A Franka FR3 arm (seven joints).
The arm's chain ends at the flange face. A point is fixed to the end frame.
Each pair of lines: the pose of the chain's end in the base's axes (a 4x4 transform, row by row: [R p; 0 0 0 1], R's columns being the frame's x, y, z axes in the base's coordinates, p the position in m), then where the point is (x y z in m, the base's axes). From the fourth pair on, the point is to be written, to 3 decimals.
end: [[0.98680 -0.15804 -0.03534 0.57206], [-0.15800 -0.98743 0.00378 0.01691], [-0.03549 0.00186 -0.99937 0.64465], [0 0 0 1]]
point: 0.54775 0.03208 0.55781
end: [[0.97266 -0.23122 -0.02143 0.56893], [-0.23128 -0.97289 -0.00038 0.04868], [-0.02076 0.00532 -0.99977 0.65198], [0 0 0 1]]
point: 0.54700 0.06503 0.56472
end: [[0.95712 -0.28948 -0.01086 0.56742], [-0.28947 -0.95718 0.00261 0.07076], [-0.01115 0.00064 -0.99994 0.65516], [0 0 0 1]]
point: 0.54744 0.08855 0.56772
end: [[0.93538 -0.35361 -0.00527 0.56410], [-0.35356 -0.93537 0.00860 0.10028], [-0.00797 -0.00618 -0.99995 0.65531], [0 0 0 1]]
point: 0.546 0.120 0.568
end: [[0.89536 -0.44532 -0.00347 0.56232], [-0.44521 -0.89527 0.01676 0.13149], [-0.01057 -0.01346 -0.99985 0.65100], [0 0 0 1]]
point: 0.546 0.153 0.564
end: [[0.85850 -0.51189 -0.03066 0.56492], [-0.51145 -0.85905 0.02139 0.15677], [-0.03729 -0.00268 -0.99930 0.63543], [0 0 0 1]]
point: 0.548 0.180 0.549
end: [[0.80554 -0.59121 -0.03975 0.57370], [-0.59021 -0.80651 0.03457 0.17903], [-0.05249 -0.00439 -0.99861 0.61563], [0 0 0 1]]
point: 0.558 0.205 0.529
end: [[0.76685 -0.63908 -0.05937 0.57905], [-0.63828 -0.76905 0.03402 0.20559], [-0.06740 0.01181 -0.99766 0.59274], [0 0 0 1]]
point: 0.563 0.232 0.507
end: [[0.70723 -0.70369 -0.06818 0.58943], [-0.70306 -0.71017 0.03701 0.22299], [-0.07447 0.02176 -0.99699 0.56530], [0 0 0 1]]
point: 0.575 0.251 0.479
